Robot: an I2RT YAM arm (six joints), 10 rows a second.
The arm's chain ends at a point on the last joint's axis. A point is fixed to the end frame.
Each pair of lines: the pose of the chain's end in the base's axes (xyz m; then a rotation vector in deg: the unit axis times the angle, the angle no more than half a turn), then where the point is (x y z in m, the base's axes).
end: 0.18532, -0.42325, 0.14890, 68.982, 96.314, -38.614
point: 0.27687 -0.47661 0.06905
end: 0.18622, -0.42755, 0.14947, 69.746, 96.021, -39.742
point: 0.27615 -0.48291 0.06913
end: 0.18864, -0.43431, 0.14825, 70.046, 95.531, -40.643
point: 0.27766 -0.49144 0.06814
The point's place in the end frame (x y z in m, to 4 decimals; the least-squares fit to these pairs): 0.0421 0.0587 0.1113
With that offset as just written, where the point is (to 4 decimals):
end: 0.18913, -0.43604, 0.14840, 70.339, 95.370, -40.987
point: 0.2776 -0.4939 0.0682
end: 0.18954, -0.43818, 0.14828, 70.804, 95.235, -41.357
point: 0.2774 -0.4967 0.0679
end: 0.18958, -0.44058, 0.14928, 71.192, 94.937, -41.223
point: 0.2775 -0.4994 0.0692
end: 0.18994, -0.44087, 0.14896, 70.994, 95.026, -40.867
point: 0.2784 -0.4991 0.0690
